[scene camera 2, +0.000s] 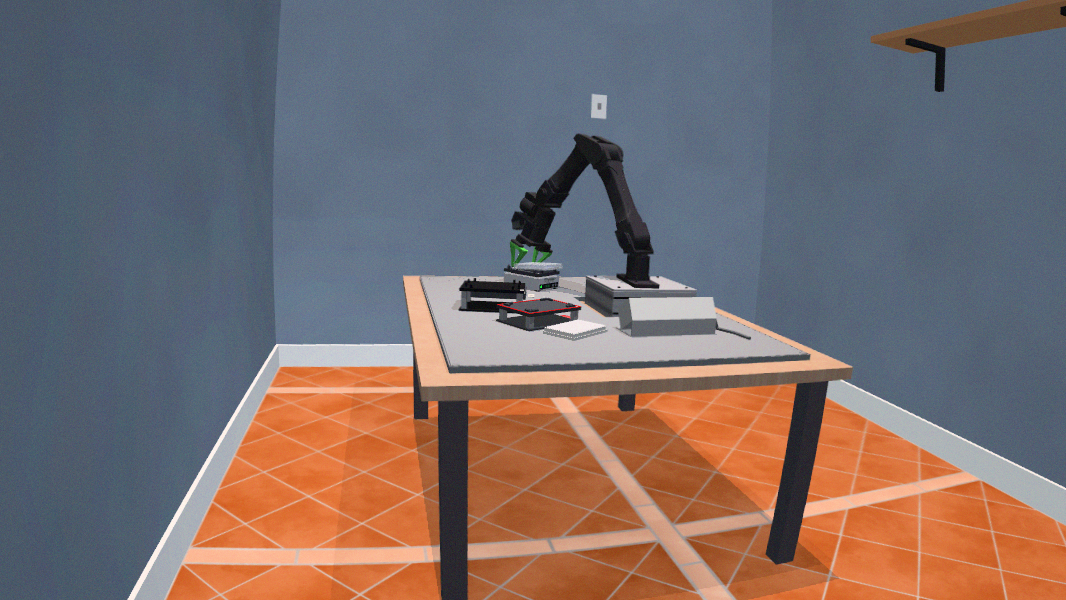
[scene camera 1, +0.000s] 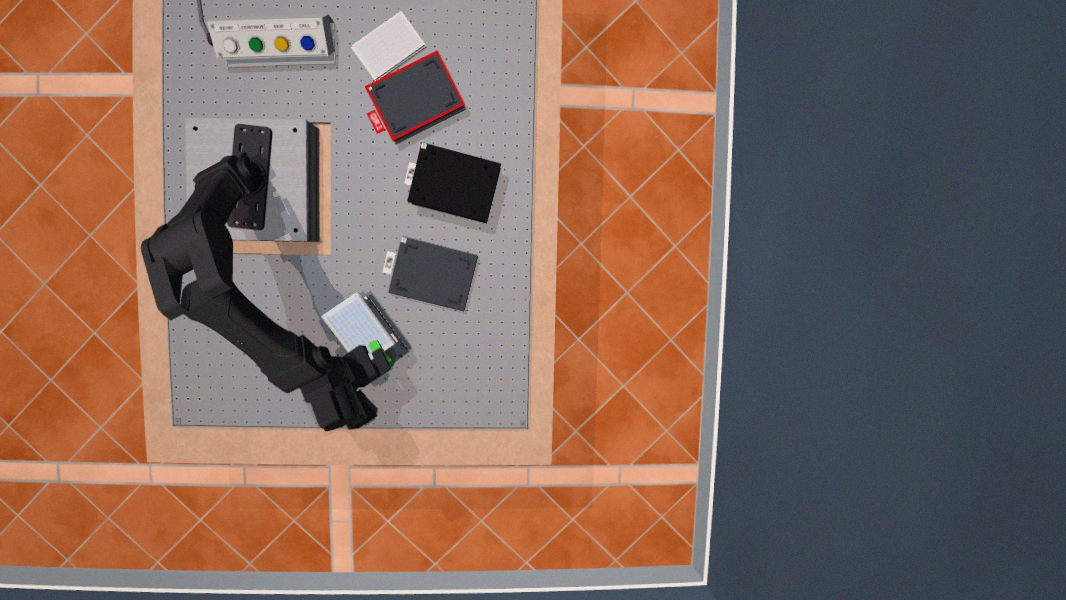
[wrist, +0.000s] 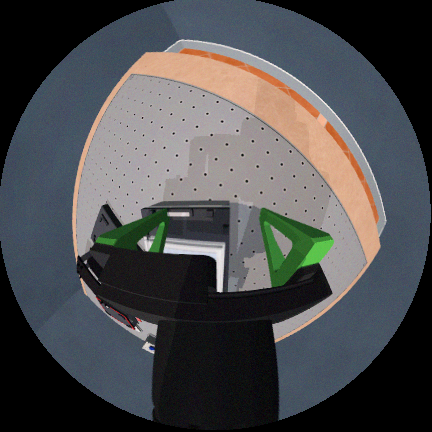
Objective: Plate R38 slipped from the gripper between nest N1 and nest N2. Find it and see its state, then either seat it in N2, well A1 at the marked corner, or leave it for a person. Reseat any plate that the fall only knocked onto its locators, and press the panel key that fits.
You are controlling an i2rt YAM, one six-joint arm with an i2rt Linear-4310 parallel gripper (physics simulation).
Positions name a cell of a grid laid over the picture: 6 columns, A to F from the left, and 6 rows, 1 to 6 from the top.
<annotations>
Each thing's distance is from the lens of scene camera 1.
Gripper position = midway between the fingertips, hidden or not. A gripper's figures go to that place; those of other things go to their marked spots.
my gripper (scene camera 1: C4): 1.16 m
button box (scene camera 1: B1): 1.23 m
</annotations>
